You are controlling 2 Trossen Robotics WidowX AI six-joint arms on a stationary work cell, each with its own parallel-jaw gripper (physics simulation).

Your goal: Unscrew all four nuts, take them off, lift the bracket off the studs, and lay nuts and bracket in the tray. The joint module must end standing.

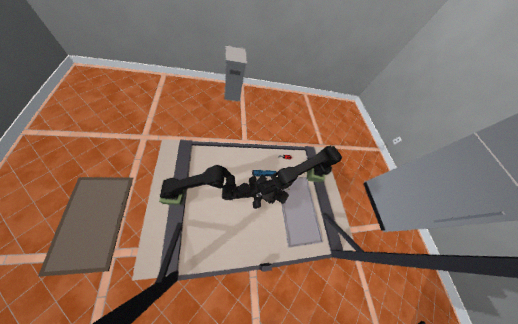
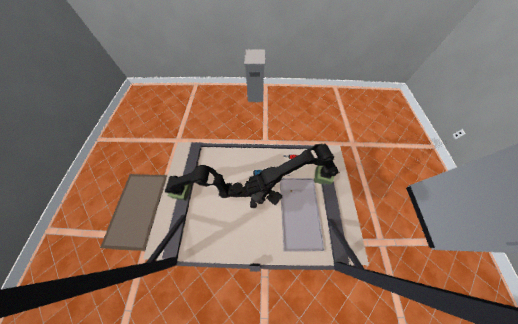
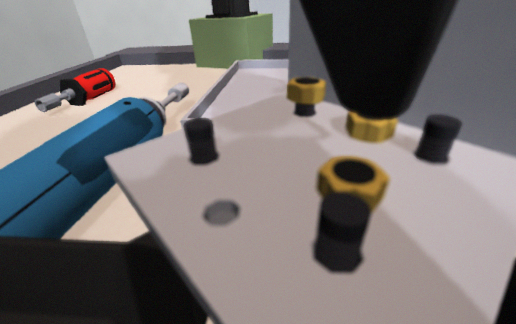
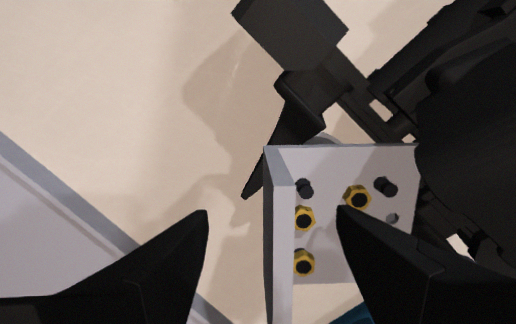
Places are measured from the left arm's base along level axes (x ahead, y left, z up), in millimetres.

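Where they show: right gripper, between the fingertips: (image 3: 423, 84) (image 4: 271, 217); left arm's base, origin of its link: (image 1: 172, 193) (image 2: 178, 189); right arm's base, origin of its link: (image 1: 318, 171) (image 2: 326, 173) (image 3: 232, 16).
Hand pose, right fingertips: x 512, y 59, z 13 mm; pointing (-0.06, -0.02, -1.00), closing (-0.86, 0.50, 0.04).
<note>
Things, the pixels of their top centre, and the offset from my right fingertips.
- gold nut, centre of its top: (image 3: 307, 80) (image 4: 303, 267) dz -1, dx +1, dy +29 mm
- second nut, centre of its top: (image 3: 372, 113) (image 4: 303, 221) dz -5, dx -10, dy +12 mm
- third nut, centre of its top: (image 3: 353, 170) (image 4: 359, 200) dz -5, dx -35, dy +16 mm
- joint module, centre of its top: (image 3: 317, 121) (image 4: 345, 229) dz -2, dx -23, dy +24 mm
- grey tray, centre of its top: (image 3: 410, 80) (image 2: 300, 211) (image 1: 299, 208) dz -60, dx +229, dy -52 mm
- blue power driver, centre of its top: (image 3: 90, 120) (image 1: 270, 172) dz -36, dx +28, dy +156 mm
- red screwdriver, centre of its top: (image 3: 72, 78) (image 1: 285, 155) dz -47, dx +142, dy +310 mm
The grey L-shaped bracket (image 3: 250, 280) (image 4: 345, 160) has its plate over the studs; its upright wall faces my right gripper. One gold nut (image 3: 306, 92) (image 4: 305, 263) sits on a stud. A second nut (image 3: 371, 128) (image 4: 303, 219) and a third nut (image 3: 353, 179) (image 4: 357, 197) lie off the studs on the plate. Bare dark studs (image 3: 201, 141) (image 3: 342, 232) (image 3: 437, 139) stick up. The joint module (image 4: 324, 138) is mostly hidden below. My left gripper (image 3: 335, 300) is shut on it. My right gripper (image 4: 271, 217) is open over the bracket; one finger hangs near the second nut. The fourth nut cannot be made out.
The grey tray (image 1: 306, 239) (image 2: 302, 242) (image 3: 215, 92) (image 4: 40, 240) lies right of the bracket, with a tiny unclear speck on it. A blue power driver (image 1: 264, 173) (image 3: 100, 150) lies behind the bracket. A red screwdriver (image 1: 287, 157) (image 3: 95, 84) lies farther back.
</note>
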